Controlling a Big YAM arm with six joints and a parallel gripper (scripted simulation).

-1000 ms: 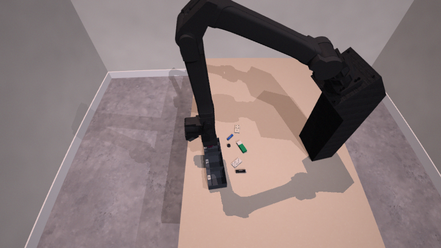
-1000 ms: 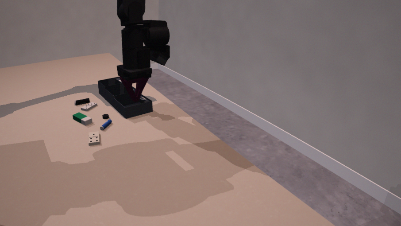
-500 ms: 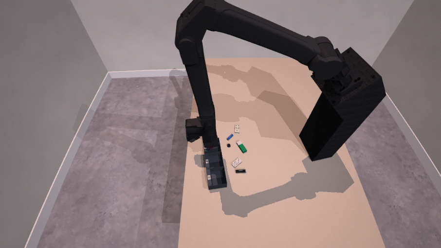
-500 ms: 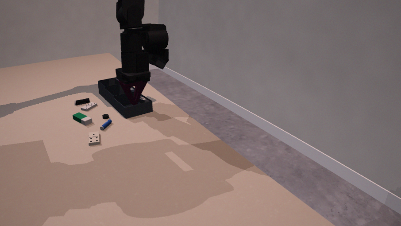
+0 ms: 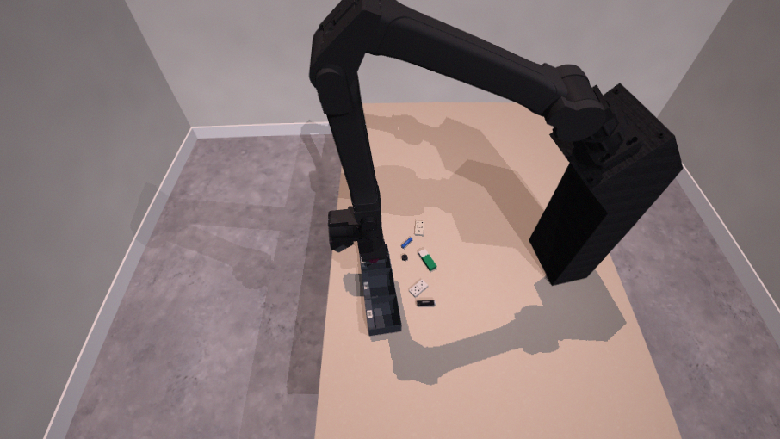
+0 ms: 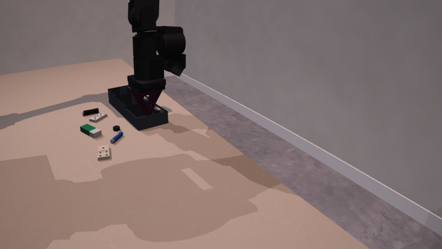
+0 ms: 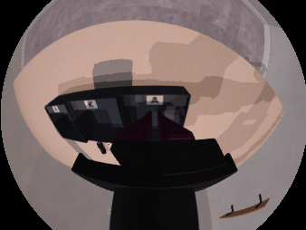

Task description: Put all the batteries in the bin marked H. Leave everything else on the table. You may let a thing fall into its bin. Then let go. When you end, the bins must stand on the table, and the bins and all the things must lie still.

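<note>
Now: the three joined black bins 80 mm to the left of my hand. Round my hand: blue battery: 110 mm behind, 60 mm to the right, 20 mm below; black button cell: 90 mm behind, 10 mm to the right, 20 mm below; green-and-white eraser: 150 mm behind, 10 mm to the left, 20 mm below.
</note>
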